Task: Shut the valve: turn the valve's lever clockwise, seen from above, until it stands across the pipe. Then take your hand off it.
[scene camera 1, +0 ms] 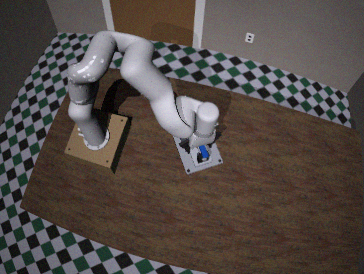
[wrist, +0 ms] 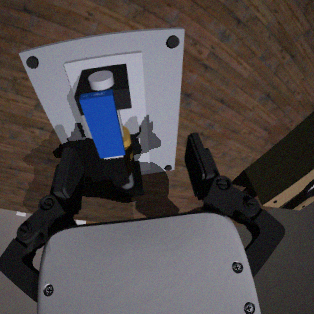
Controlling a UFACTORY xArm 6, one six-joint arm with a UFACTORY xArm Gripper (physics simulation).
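Observation:
The valve's blue lever (scene camera 1: 204,152) (wrist: 102,125) lies nearly along the pipe, slightly slanted, not across it. A yellow part (wrist: 126,136) of the valve shows beside the lever's near end; the pipe is largely hidden under the lever and in shadow. The valve is mounted on a light grey plate (scene camera 1: 189,163) (wrist: 163,100). My gripper (scene camera 1: 201,141) (wrist: 132,151) is open and empty, above the plate's near part in the wrist view. The lever's near end appears between the fingers, close to the left one; whether they touch cannot be told.
A black block (wrist: 121,97) with a pale round cap (wrist: 101,80) stands at the lever's far end. The plate lies on a brown wooden table (scene camera 1: 280,185). The arm's wooden base block (scene camera 1: 112,131) stands left of the plate in the scene view.

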